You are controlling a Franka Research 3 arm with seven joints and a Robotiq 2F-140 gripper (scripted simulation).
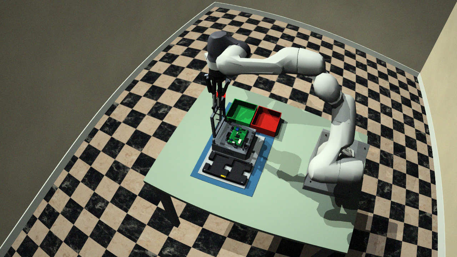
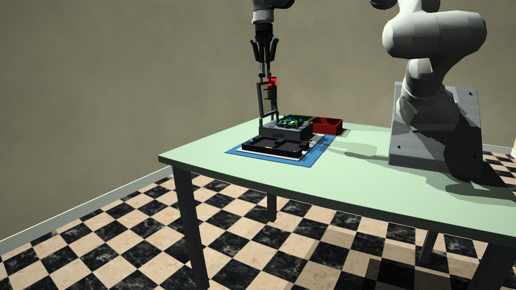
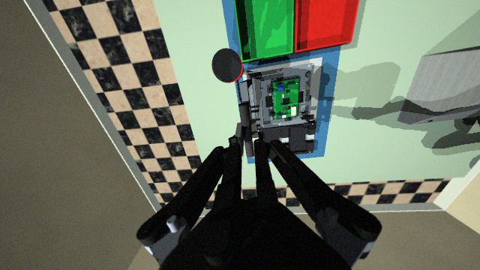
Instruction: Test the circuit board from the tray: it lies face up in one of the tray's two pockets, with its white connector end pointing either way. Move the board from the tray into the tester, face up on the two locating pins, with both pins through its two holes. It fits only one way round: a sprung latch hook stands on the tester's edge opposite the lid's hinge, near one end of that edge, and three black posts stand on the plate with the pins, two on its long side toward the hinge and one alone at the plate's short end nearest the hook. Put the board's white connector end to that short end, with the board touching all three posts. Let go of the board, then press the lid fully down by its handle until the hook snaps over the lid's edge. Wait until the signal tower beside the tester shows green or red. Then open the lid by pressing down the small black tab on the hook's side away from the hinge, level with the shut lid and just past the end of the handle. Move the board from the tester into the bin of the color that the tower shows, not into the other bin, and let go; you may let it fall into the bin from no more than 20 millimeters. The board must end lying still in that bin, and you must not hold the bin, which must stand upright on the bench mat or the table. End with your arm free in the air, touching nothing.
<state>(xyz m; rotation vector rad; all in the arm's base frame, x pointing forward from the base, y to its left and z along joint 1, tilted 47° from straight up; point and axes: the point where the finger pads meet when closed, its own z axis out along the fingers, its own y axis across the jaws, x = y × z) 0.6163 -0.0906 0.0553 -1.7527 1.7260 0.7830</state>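
The green circuit board is 22 cm below my hand and 12 cm behind it. From my hand the other things lie so: tester plate 22 cm below, 11 cm behind, 1 cm to the left; tester lid 11 cm below, 1 cm behind; green bin 28 cm below, 20 cm to the right, 7 cm behind.
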